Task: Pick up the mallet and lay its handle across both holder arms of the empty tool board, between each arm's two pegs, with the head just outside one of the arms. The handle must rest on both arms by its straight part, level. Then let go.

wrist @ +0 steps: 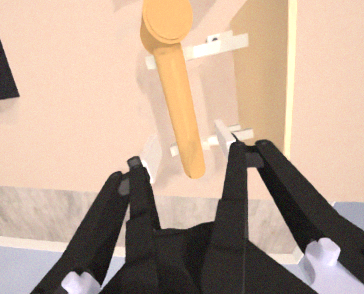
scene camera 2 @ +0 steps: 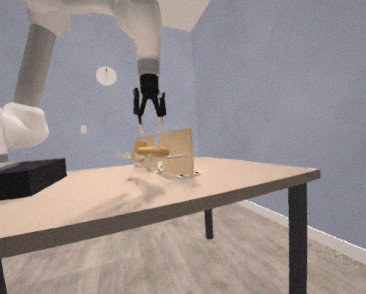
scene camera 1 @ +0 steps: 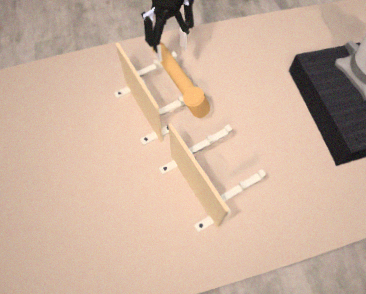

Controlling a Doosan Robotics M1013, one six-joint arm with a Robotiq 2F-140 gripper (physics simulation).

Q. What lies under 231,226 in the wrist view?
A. My gripper.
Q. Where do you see an orange mallet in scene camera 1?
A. At 194,98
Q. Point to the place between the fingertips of my gripper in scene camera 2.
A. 151,132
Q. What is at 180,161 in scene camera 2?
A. A tool board.
